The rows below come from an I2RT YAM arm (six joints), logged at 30 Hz.
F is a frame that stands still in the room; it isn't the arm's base.
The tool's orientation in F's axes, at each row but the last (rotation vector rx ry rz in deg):
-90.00, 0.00, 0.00
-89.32, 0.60, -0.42
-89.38, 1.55, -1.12
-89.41, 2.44, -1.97
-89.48, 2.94, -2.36
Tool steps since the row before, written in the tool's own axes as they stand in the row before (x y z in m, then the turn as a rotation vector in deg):
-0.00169, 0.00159, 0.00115, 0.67, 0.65, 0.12
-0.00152, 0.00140, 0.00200, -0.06, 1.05, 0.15
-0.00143, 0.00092, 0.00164, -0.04, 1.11, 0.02
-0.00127, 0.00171, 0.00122, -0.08, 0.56, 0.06
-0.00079, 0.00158, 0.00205, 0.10, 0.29, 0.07
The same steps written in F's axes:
-0.00169, 0.00115, -0.00159, 0.67, 0.12, -0.65
-0.00150, 0.00203, -0.00137, -0.06, 0.16, -1.05
-0.00138, 0.00169, -0.00090, -0.04, 0.03, -1.11
-0.00122, 0.00130, -0.00169, -0.08, 0.07, -0.56
-0.00068, 0.00211, -0.00156, 0.10, 0.07, -0.29

